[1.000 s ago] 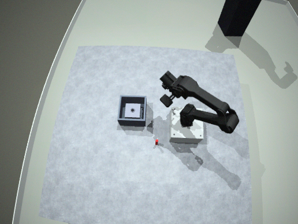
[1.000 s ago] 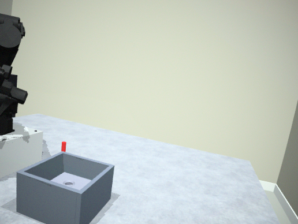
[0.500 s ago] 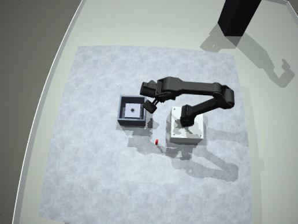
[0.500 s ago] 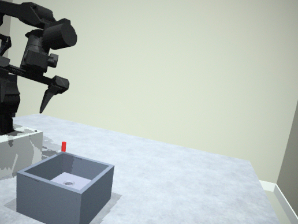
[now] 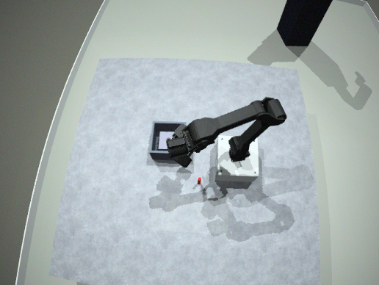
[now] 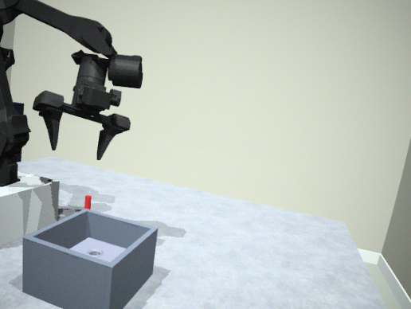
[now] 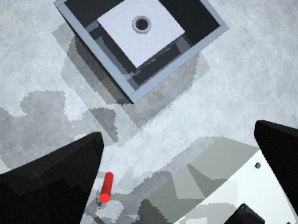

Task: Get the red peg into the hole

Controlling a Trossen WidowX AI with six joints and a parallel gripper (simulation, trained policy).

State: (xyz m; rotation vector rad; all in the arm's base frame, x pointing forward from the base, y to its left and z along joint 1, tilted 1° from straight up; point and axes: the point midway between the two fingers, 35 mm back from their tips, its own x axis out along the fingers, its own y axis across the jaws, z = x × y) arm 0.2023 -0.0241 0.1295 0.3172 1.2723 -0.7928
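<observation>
My gripper tip is 20 mm past the red peg, 120 mm to the right of it and 160 mm above it. From my gripper tip the other things lie so: grey-blue box: 90 mm ahead, 90 mm to the right, 180 mm below.
</observation>
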